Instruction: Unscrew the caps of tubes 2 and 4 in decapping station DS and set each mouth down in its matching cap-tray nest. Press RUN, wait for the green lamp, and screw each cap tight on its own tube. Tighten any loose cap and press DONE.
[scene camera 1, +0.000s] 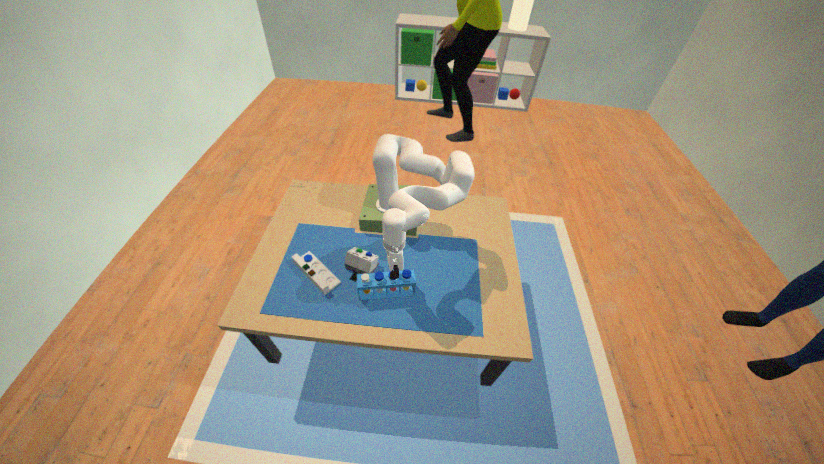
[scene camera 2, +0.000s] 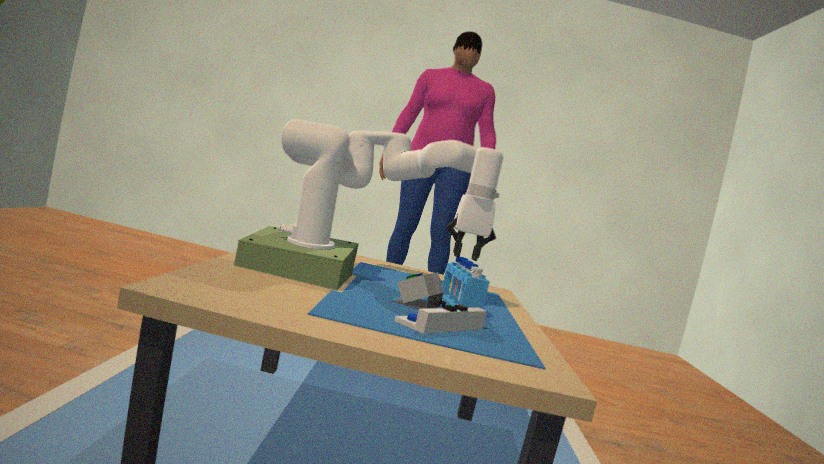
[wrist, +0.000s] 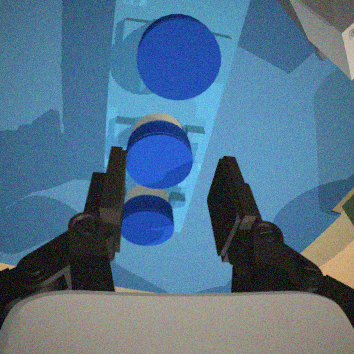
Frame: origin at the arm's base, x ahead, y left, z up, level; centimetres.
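Where they show: gripper, fingertip midpoint: (scene camera 1: 393, 272) (scene camera 2: 465, 258) (wrist: 169, 173); arm's base at its link origin: (scene camera 2: 310, 243).
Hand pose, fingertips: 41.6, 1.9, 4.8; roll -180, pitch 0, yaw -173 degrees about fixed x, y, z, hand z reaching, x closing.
Note:
Things, the pixels of their top centre, and the offset from my fingertips, as dx, dy, dz. "*": a spot on its surface instead.
- light-blue rack at its top centre: (wrist: 166, 100) (scene camera 2: 468, 268) (scene camera 1: 386, 277) +0.8, -2.8, -2.2
- white cap at its top centre: (scene camera 2: 477, 267) (scene camera 1: 365, 276) +1.5, -10.6, -0.6
- middle blue cap at its top centre: (wrist: 158, 163) +0.6, -0.2, -0.4
- white tray at its top centre: (scene camera 2: 446, 302) (scene camera 1: 314, 265) -8.4, -32.1, -7.2
- blue button at its top centre: (scene camera 1: 307, 257) -14.9, -36.6, -10.5
- grey-white box at its top centre: (scene camera 2: 424, 271) (scene camera 1: 361, 253) -11.9, -13.2, -4.1
- small black object at a spot on its surface: (scene camera 1: 353, 276) * -5.7, -16.5, -11.4
A light-blue rack (scene camera 1: 371, 296) (scene camera 2: 476, 292) holds capped tubes in a row. In scene view 1, a white cap (scene camera 1: 365, 277) is at the left end, with a blue cap (scene camera 1: 379, 276) beside it and another blue cap (scene camera 1: 407, 273) at the right end. The dark fingers hide the place between these blue caps. My gripper (scene camera 1: 394, 273) (scene camera 2: 466, 257) (wrist: 169, 173) is open, pointing down close over the rack. In the wrist view, the middle blue cap (wrist: 159, 161) shows between the fingers, with a blue cap above (wrist: 179, 57) and one below (wrist: 147, 229). Numbers are unreadable.
A white tray (scene camera 1: 323, 281) (scene camera 2: 452, 321) with round nests and a blue button (scene camera 1: 307, 257) lies left of the rack. A grey-white box (scene camera 1: 361, 262) (scene camera 2: 419, 289) with green and blue tops stands behind the rack's left end. A small black object (scene camera 1: 353, 276) is beside it.

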